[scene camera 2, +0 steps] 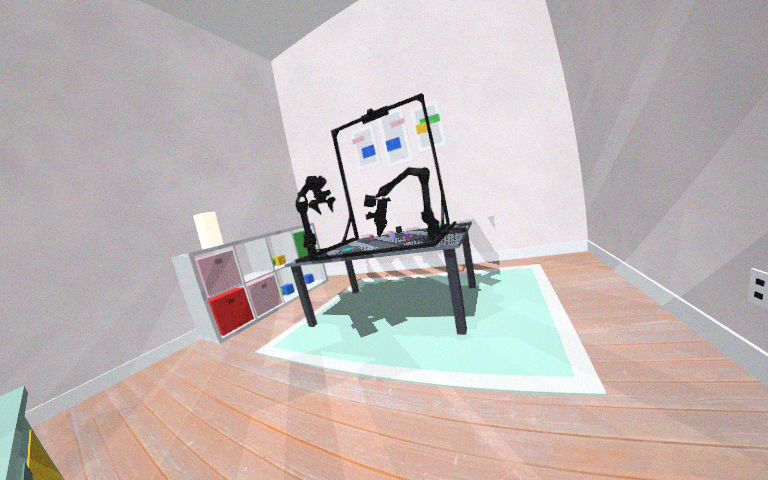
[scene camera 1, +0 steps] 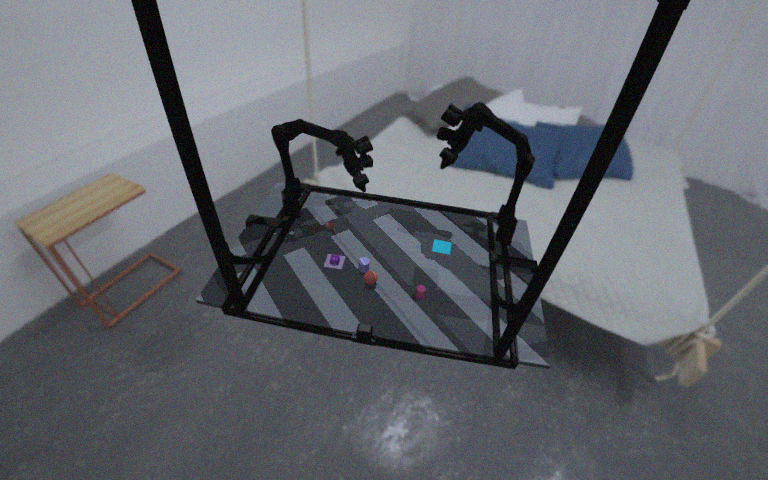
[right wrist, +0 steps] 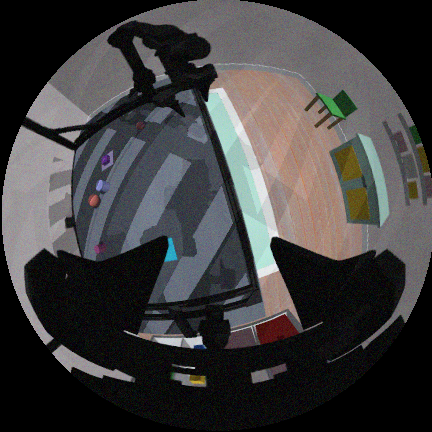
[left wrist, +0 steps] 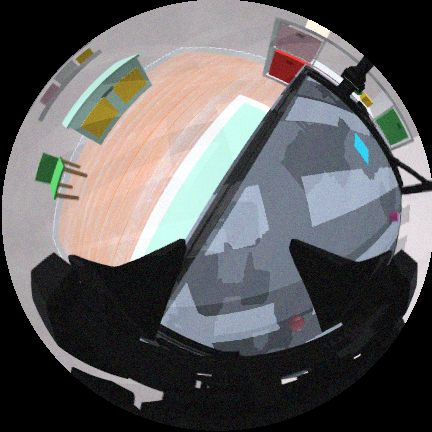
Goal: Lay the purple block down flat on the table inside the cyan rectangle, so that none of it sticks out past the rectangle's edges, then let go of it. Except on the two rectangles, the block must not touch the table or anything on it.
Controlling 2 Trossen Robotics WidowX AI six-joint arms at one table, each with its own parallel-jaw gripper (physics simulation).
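Where they show: left gripper, between the fingertips: (scene camera 2: 378, 236) (scene camera 1: 361, 186) (right wrist: 195, 108) (left wrist: 239, 244); right gripper, between the fingertips: (scene camera 2: 327, 213) (scene camera 1: 444, 163) (right wrist: 220, 241); left arm's base, origin of its link: (scene camera 2: 435, 235) (scene camera 1: 291, 211) (right wrist: 150, 94); right arm's base, origin of its link: (scene camera 2: 312, 253) (scene camera 1: 503, 238) (right wrist: 214, 311) (left wrist: 342, 91).
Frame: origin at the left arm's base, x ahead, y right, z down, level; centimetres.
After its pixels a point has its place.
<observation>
The small purple block (scene camera 1: 334, 259) {z 0.0, x 10.3, y 34.2 cm} (right wrist: 105, 160) {z 0.2, x 12.1, y 33.4 cm} sits on the lilac rectangle (scene camera 1: 327, 264) {z 1.8, x 7.5, y 34.3 cm} (right wrist: 111, 156) {z 1.8, x 11.7, y 30.8 cm}, left of the table's middle in scene camera 1; it does not show in the left wrist view. The cyan rectangle (scene camera 1: 441, 246) {z 1.8, x 54.6, y 38.7 cm} (left wrist: 361, 148) {z 1.8, x 54.3, y 38.7 cm} (right wrist: 171, 251) {z 1.8, x 56.8, y 37.3 cm} lies bare towards the right; a finger partly hides it in the right wrist view. My left gripper (scene camera 1: 362, 187) {z -6.9, x 32.3, y 0.0 cm} (left wrist: 239, 244) {z -6.9, x 32.3, y 0.0 cm} is open and empty, in the air beyond the purple block in scene camera 1. My right gripper (scene camera 1: 444, 164) {z -26.2, x 60.4, y 20.7 cm} (scene camera 2: 325, 209) {z -26.2, x 60.4, y 20.7 cm} (right wrist: 220, 241) {z -26.2, x 60.4, y 20.7 cm} is open and empty, high beyond the cyan rectangle.
A periwinkle cylinder (scene camera 1: 364, 264) {z -2.2, x 19.7, y 42.1 cm} (right wrist: 102, 186) {z -1.7, x 22.0, y 39.7 cm} and an orange ball (scene camera 1: 369, 278) {z -2.2, x 19.2, y 49.2 cm} (right wrist: 94, 201) {z -1.5, x 22.3, y 46.7 cm} stand right of the purple block. A magenta cylinder (scene camera 1: 420, 292) {z -1.9, x 34.1, y 60.6 cm} (left wrist: 394, 216) {z -1.0, x 34.9, y 57.5 cm} is nearer the front. A small red ball (scene camera 1: 329, 225) {z -0.7, x 13.4, y 15.2 cm} (left wrist: 296, 323) {z -0.8, x 14.5, y 13.0 cm} lies behind the block. Black rails edge the table.
</observation>
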